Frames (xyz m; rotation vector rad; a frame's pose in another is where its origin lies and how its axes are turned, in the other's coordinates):
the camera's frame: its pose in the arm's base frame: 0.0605 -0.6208 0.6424 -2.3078 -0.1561 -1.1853
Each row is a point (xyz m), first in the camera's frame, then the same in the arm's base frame.
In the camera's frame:
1: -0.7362 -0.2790 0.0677
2: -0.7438 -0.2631 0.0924
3: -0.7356 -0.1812 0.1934
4: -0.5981 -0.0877 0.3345
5: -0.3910 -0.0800 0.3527
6: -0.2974 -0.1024 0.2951
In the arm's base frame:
1: -0.4310 -0.2488 0.1480
2: -0.4125 -0.2487 0.1240
3: -0.3074 -0.2680 0.0495
4: -0.0909 -0.2943 0.0527
5: 0.0505 -0.3199 0.2031
6: 0.0584 -0.3429 0.3126

